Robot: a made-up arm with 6 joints. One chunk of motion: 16 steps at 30 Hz.
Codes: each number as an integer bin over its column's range. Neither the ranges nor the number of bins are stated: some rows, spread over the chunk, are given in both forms.
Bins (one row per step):
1: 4 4 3 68 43 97
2: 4 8 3 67 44 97
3: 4 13 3 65 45 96
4: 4 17 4 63 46 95
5: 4 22 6 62 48 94
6: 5 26 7 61 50 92
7: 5 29 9 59 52 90
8: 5 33 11 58 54 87
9: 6 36 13 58 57 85
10: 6 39 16 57 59 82
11: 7 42 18 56 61 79
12: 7 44 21 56 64 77
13: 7 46 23 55 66 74
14: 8 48 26 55 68 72
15: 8 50 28 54 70 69
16: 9 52 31 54 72 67
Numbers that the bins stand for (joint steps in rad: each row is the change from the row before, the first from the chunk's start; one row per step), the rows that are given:
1: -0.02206 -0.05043 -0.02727 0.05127 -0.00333 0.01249
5: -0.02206 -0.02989 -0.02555 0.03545 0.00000 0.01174
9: -0.02109 -0.01391 -0.02152 0.02491 0.00600 0.00946
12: -0.02061 -0.00478 -0.01691 0.01964 0.01067 0.00744
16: -0.01964 0.00435 -0.01115 0.01436 0.01600 0.00492
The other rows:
2: -0.02206 -0.04587 -0.02727 0.04864 -0.00267 0.01249
3: -0.02206 -0.04016 -0.02727 0.04336 -0.00200 0.01224
4: -0.02206 -0.03560 -0.02670 0.03809 -0.00133 0.01199
6: -0.02158 -0.02532 -0.02497 0.03282 0.00133 0.01123
7: -0.02158 -0.02190 -0.02382 0.02755 0.00267 0.01073
8: -0.02158 -0.01733 -0.02267 0.02491 0.00400 0.00997
10: -0.02109 -0.01048 -0.01979 0.02227 0.00733 0.00871
11: -0.02061 -0.00706 -0.01864 0.01964 0.00867 0.00795
13: -0.02061 -0.00249 -0.01576 0.01700 0.01200 0.00669
14: -0.02012 -0.00021 -0.01403 0.01700 0.01333 0.00618
15: -0.02012 0.00207 -0.01288 0.01436 0.01467 0.00542

